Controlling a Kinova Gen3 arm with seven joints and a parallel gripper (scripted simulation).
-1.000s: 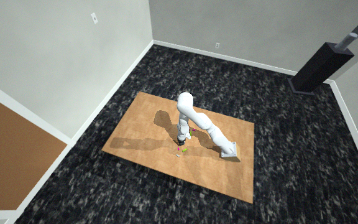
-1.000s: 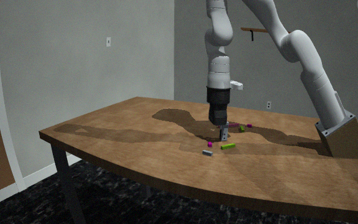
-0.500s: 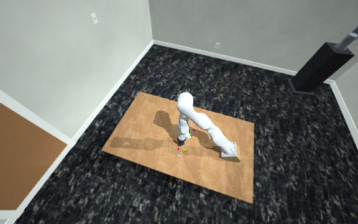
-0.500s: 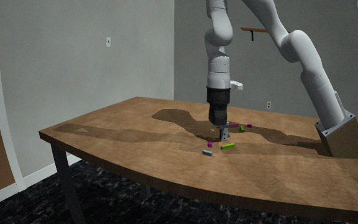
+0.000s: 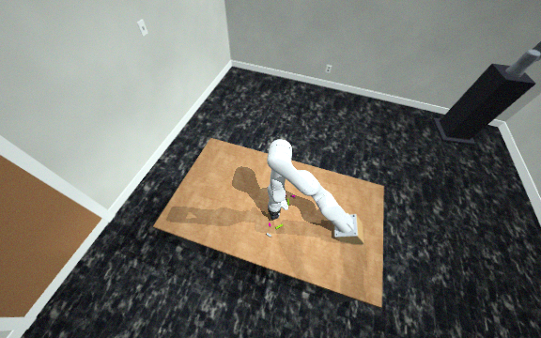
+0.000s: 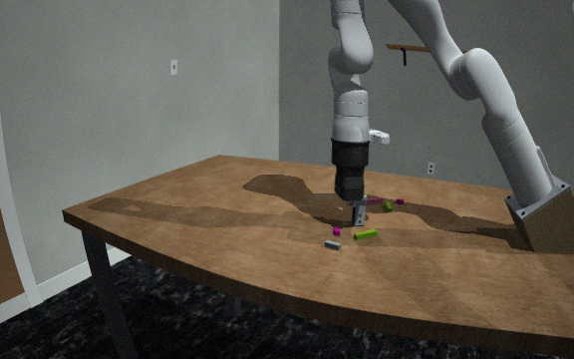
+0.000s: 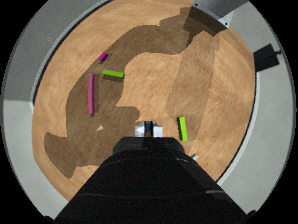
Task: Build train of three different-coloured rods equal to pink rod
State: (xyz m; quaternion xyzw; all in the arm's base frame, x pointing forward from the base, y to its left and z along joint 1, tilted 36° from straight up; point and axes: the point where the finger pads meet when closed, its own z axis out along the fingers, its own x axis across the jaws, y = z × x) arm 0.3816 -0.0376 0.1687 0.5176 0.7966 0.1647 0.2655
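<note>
Now: hand 1 cm above the blue rod. The rest, counted from my hand: pink rod (1 cm behind, 14 cm to the right, 1 cm below); then grey rod (3 cm ahead, 13 cm to the left, 1 cm below).
</note>
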